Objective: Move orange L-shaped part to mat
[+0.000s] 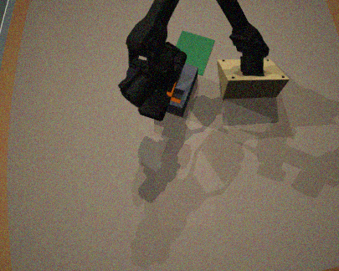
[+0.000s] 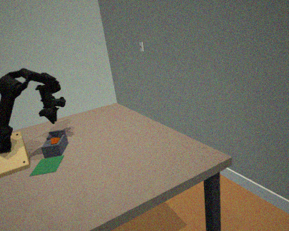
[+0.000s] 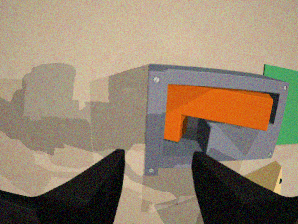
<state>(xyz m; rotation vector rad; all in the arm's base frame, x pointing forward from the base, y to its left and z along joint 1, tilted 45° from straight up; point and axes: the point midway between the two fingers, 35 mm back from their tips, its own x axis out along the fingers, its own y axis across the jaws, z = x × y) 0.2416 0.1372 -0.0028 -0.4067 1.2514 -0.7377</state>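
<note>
My gripper tip is 100 mm above the orange l-shaped part, 40 mm to the left of it and 20 mm past it. From my gripper tip the other things lie so: green mat (210 mm to the right, 160 mm below, 70 mm behind).
</note>
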